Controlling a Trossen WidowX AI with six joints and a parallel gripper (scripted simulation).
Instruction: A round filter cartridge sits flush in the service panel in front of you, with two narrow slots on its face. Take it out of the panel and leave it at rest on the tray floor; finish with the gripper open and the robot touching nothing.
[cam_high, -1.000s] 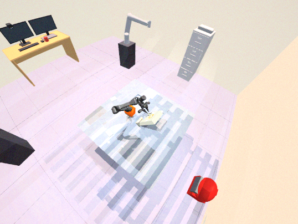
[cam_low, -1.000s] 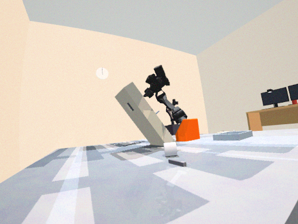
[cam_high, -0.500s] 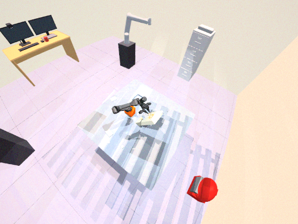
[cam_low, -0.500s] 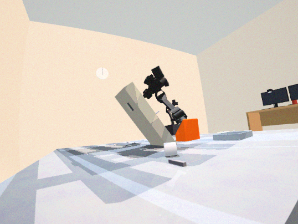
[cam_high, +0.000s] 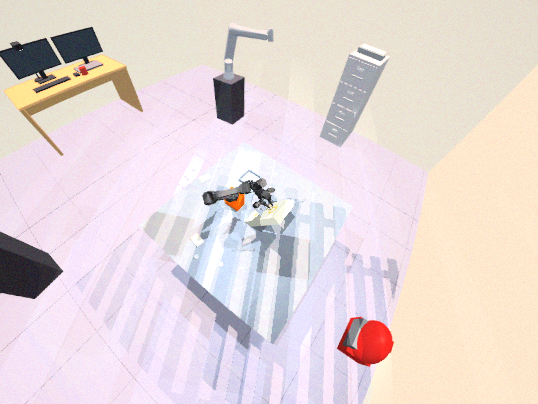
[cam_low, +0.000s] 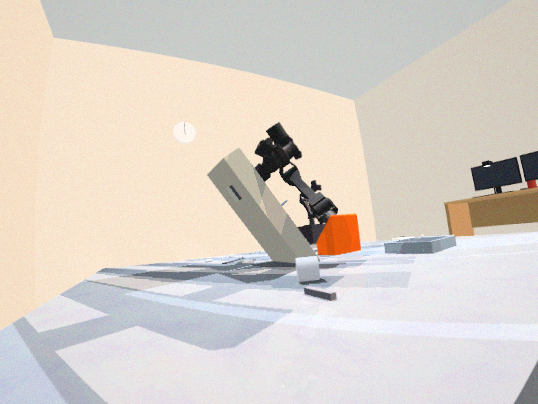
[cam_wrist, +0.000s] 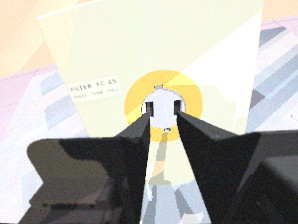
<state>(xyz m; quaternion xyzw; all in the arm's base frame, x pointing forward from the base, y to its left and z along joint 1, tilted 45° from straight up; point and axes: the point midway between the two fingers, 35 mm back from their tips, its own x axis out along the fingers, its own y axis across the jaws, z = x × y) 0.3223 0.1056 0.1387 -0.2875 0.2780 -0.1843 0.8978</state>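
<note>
Right now the filter cartridge is 3 cm ahead of my gripper tip and 2 cm below it. From my gripper tip the other things lie so: beige service panel (2 cm behind, 10 cm below); shallow grey tray (38 cm behind, 31 cm to the left, 27 cm below).
</note>
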